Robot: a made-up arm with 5 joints.
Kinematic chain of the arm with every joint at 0, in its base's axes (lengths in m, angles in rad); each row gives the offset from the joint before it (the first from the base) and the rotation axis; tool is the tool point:
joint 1: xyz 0 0 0.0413 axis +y
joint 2: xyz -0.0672 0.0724 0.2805 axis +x
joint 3: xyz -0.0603 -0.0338 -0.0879 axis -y
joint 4: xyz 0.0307 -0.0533 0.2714 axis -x
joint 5: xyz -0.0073 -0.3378 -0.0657 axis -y
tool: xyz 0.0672 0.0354 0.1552
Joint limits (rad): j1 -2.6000..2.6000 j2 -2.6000..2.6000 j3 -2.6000..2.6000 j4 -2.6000..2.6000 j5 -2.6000..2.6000
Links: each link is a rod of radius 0.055 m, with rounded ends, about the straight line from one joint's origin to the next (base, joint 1, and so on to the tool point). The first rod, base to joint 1, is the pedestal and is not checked.
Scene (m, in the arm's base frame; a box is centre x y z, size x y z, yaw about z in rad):
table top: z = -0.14
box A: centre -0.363 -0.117 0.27 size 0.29 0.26 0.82 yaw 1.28
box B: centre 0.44 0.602 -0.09 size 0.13 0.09 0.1 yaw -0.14
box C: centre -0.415 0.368 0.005 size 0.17 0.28 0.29 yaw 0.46
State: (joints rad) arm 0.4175 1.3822 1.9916 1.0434 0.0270
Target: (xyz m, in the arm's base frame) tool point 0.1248 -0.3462 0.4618
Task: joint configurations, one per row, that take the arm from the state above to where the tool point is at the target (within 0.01 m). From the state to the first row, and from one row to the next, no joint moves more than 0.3 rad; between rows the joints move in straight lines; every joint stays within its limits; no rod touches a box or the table.
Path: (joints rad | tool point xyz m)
1: 0.7069 1.4614 1.8927 0.9853 0.1023 | -0.4752 0.2518 0.5592
2: 0.9963 1.5406 1.7938 0.9271 0.1777 | -0.3076 0.2206 0.6757
3: 1.2857 1.6197 1.6949 0.8690 0.2530 | -0.1182 0.1912 0.7331
4: 1.5751 1.6989 1.5960 0.8109 0.3283 | 0.0728 0.1652 0.7307
5: 1.8644 1.7781 1.4971 0.7527 0.4037 | 0.2471 0.1437 0.6747
6: 1.7695 1.5862 1.2934 0.7097 0.1516 | 0.1500 -0.0483 0.6550
7: 1.6745 1.3943 1.0896 0.6667 -0.1004 | 0.1100 -0.2198 0.5748
8: 1.5795 1.2023 0.8859 0.6236 -0.3525 | 0.1248 -0.3462 0.4618

